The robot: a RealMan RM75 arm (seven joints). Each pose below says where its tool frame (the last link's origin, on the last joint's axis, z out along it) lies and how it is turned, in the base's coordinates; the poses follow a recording.
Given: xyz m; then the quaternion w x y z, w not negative.
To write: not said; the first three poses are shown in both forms.
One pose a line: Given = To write
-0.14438 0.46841 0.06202 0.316 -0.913 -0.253 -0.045 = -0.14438 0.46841 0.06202 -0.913 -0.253 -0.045 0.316
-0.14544 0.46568 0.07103 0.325 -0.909 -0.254 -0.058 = -0.14544 0.46568 0.07103 -0.909 -0.254 -0.058 0.325
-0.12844 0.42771 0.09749 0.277 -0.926 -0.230 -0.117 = -0.12844 0.42771 0.09749 -0.926 -0.230 -0.117 0.277
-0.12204 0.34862 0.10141 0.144 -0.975 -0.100 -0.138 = -0.12204 0.34862 0.10141 -0.975 -0.100 -0.138 0.144
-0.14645 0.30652 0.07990 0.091 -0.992 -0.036 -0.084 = -0.14645 0.30652 0.07990 -0.992 -0.036 -0.084 0.091
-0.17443 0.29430 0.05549 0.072 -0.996 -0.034 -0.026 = -0.17443 0.29430 0.05549 -0.996 -0.034 -0.026 0.072
